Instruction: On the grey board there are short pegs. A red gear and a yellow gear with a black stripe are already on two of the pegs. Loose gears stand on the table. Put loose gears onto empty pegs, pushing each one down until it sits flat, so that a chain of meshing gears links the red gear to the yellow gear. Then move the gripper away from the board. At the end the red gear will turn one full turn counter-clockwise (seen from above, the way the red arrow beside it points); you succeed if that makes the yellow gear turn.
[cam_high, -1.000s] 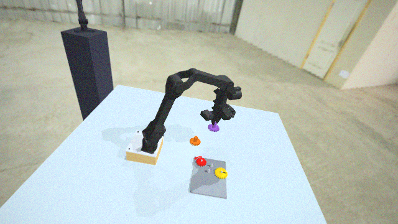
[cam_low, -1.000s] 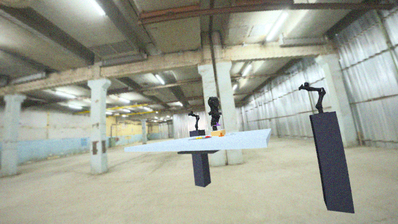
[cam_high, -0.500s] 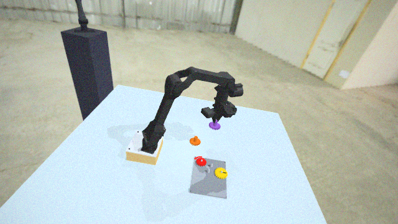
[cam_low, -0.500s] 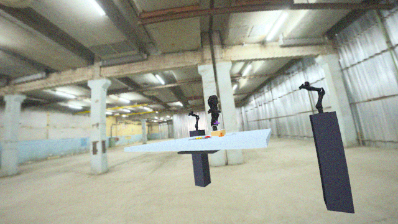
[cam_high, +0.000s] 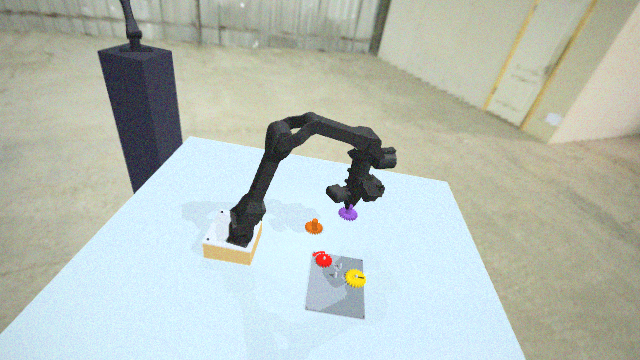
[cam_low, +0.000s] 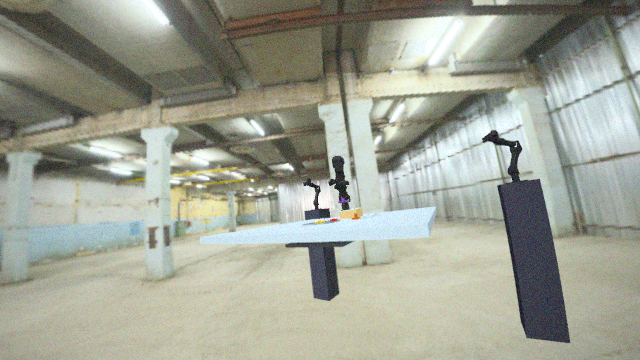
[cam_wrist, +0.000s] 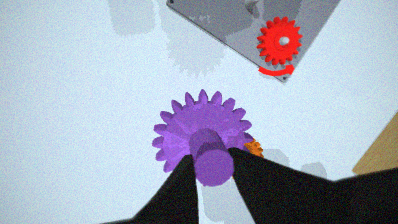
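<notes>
Now: the red gear 40 mm behind my gripper tip, 120 mm to the right of it and 130 mm below it. Round my gripper tip: orange gear: 100 mm behind, 20 mm to the left, 130 mm below; then purple gear: 10 mm below; then yellow gear: 70 mm ahead, 160 mm to the right, 130 mm below.
</notes>
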